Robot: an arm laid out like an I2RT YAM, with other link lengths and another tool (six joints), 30 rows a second.
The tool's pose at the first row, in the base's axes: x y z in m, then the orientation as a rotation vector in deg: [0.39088, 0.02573, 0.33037, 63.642, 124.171, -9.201]
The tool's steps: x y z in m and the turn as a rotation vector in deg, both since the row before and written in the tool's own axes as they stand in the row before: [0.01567, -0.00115, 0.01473, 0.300, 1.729, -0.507]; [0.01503, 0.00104, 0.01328, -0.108, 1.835, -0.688]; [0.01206, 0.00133, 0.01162, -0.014, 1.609, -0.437]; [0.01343, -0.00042, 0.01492, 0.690, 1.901, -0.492]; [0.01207, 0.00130, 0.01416, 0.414, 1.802, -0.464]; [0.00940, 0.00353, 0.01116, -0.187, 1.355, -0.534]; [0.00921, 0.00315, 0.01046, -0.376, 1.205, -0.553]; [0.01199, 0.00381, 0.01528, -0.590, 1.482, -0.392]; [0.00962, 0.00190, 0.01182, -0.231, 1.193, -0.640]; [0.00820, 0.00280, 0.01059, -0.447, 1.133, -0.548]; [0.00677, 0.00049, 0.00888, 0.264, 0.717, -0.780]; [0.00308, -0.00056, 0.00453, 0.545, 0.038, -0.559]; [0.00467, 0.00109, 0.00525, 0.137, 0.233, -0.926]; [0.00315, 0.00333, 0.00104, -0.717, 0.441, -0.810]
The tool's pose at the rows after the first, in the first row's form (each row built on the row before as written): [0.39142, 0.02967, 0.30920, 63.790, 126.039, -8.851]; [0.39257, 0.03546, 0.29000, 63.537, 128.045, -8.059]; [0.39390, 0.04038, 0.27399, 63.529, 129.718, -7.376]; [0.39448, 0.04429, 0.25430, 63.901, 131.802, -7.362]; [0.39600, 0.04891, 0.23629, 64.127, 133.736, -7.065]; [0.39870, 0.05434, 0.22256, 63.832, 135.206, -6.315]; [0.40063, 0.05983, 0.20951, 63.369, 136.514, -5.418]; [0.40331, 0.06663, 0.19111, 63.068, 137.924, -4.050]; [0.40418, 0.07176, 0.17666, 62.535, 139.290, -3.343]; [0.40574, 0.07699, 0.16411, 61.991, 140.497, -2.367]; [0.40562, 0.08019, 0.15340, 61.342, 141.623, -2.557]; [0.40512, 0.08100, 0.14798, 60.889, 142.085, -3.385]; [0.40502, 0.08385, 0.14147, 59.865, 142.825, -3.717]; [0.40575, 0.08812, 0.13965, 58.691, 143.494, -2.838]
